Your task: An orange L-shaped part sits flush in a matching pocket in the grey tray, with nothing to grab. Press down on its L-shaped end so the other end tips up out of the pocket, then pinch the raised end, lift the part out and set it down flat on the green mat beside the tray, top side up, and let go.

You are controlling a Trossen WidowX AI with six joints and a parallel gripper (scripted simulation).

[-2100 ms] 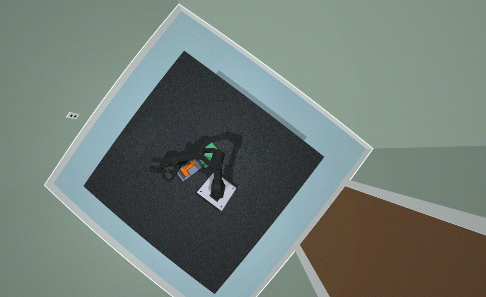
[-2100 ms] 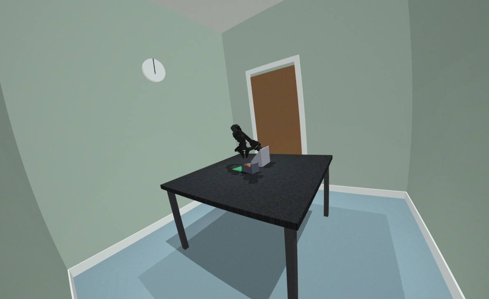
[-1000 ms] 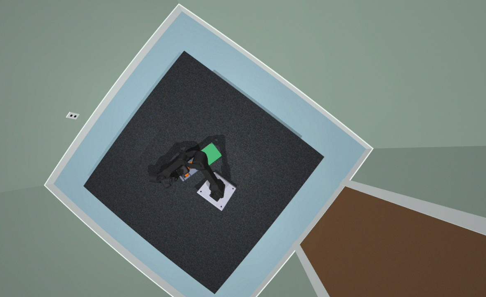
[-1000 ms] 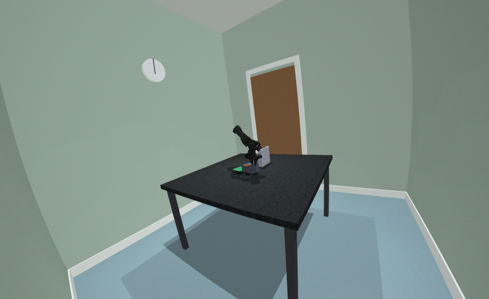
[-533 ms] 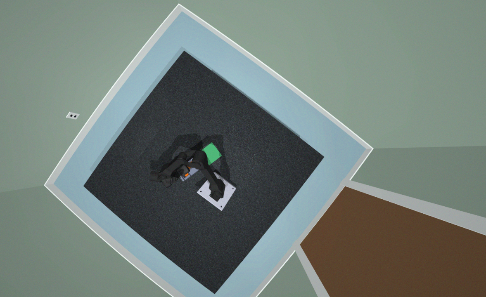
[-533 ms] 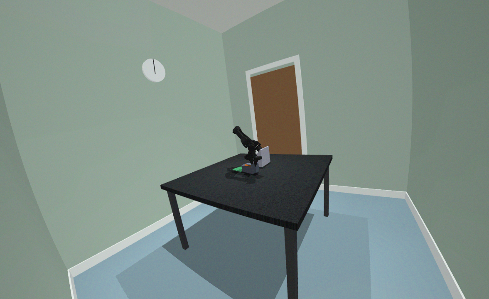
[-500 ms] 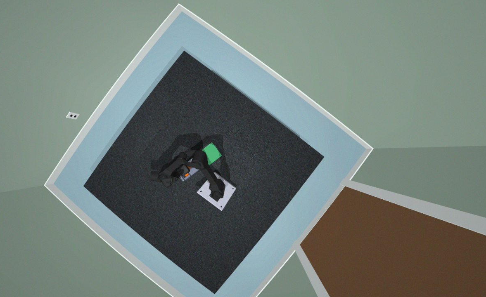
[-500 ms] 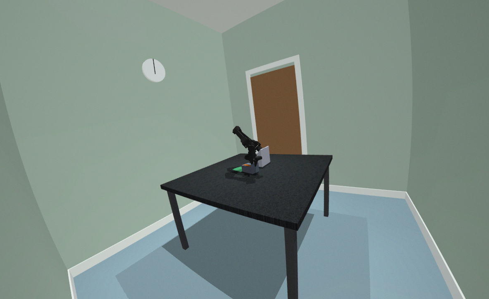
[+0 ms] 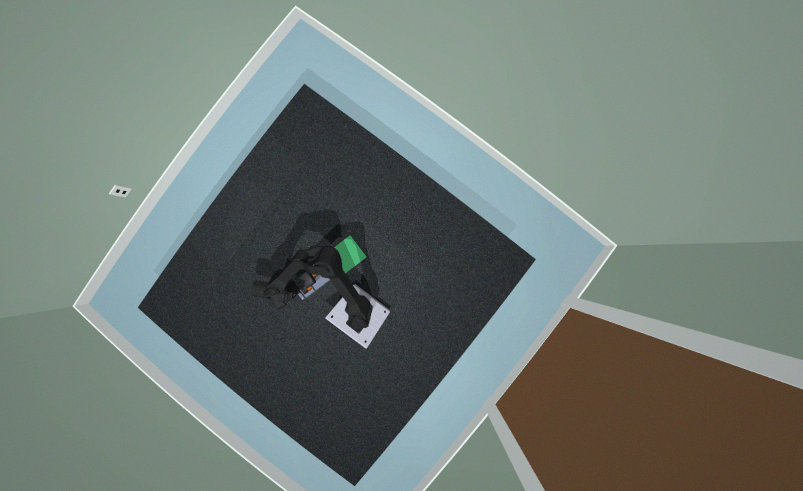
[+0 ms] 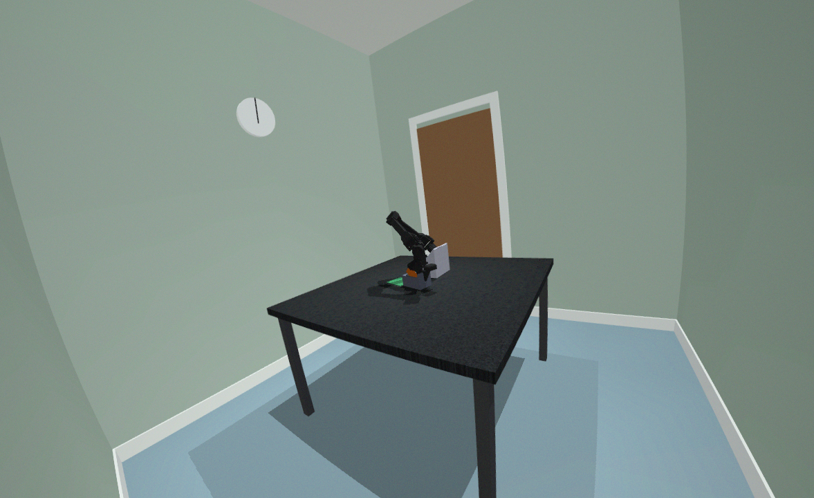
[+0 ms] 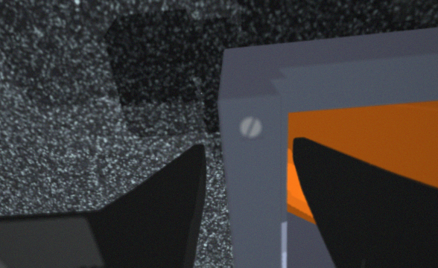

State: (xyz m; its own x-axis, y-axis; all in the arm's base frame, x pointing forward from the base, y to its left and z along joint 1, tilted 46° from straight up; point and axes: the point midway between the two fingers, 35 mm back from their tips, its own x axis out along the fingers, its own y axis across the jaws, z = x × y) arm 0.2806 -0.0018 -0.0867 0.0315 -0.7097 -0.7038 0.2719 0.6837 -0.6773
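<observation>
The orange L-shaped part lies 2 cm behind my gripper tip, 5 cm to the right of it and 1 cm above it. Also, from my gripper tip: green mat 7 cm behind, 21 cm to the right, 6 cm below.
</observation>
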